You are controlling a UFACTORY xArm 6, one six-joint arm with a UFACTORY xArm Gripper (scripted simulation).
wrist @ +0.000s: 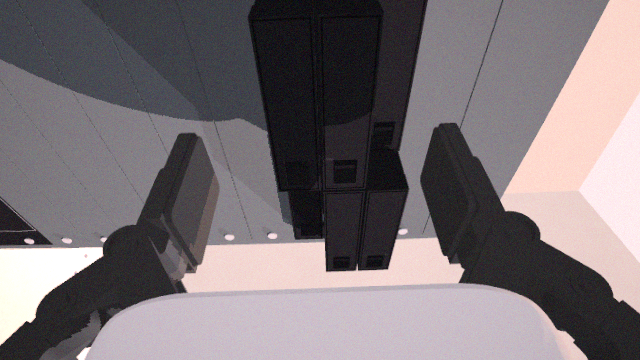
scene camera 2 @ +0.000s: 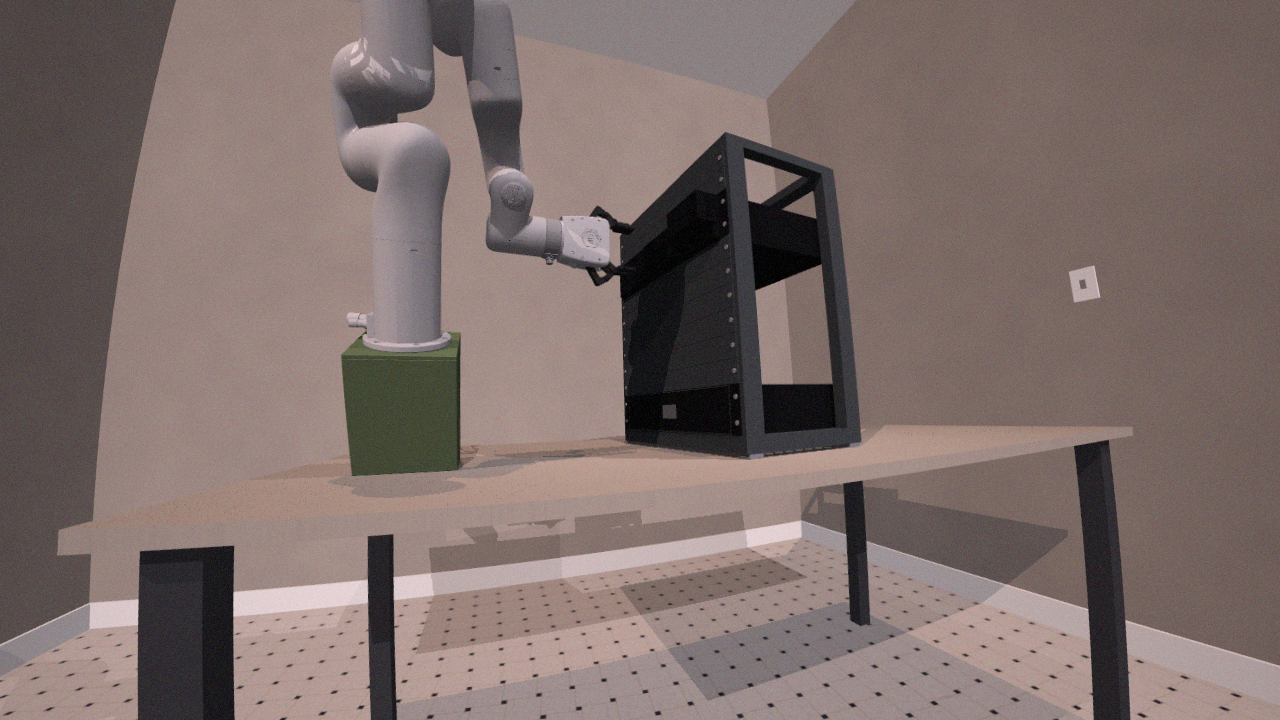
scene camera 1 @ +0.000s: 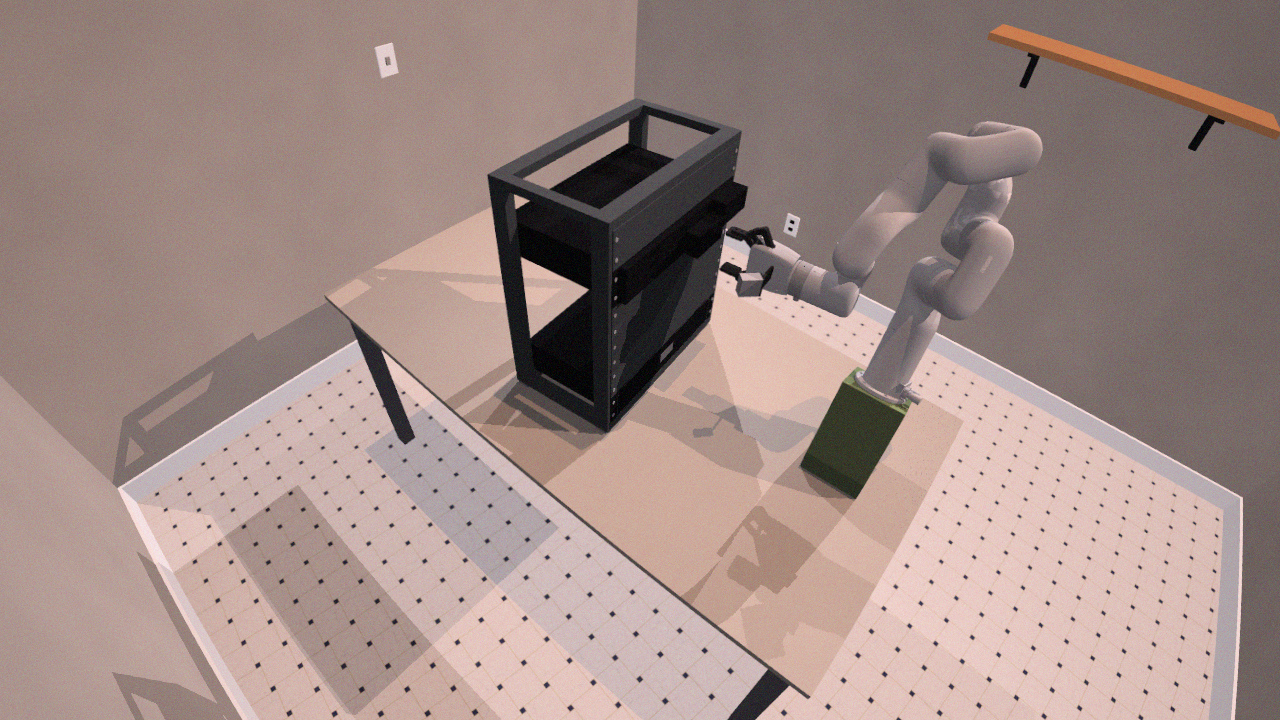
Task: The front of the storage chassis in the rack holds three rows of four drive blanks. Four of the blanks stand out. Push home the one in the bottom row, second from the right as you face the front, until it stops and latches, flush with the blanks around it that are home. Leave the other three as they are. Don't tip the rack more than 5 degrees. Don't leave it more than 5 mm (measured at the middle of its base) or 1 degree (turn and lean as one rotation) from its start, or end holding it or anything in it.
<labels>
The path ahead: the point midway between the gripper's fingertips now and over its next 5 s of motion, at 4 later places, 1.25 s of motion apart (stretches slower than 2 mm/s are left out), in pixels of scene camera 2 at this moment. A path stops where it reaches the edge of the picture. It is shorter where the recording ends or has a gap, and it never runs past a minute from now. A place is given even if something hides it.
My gripper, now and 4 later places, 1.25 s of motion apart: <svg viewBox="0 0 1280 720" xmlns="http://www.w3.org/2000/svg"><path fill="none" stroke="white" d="M632 250L655 217L638 241L652 257L660 259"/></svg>
</labels>
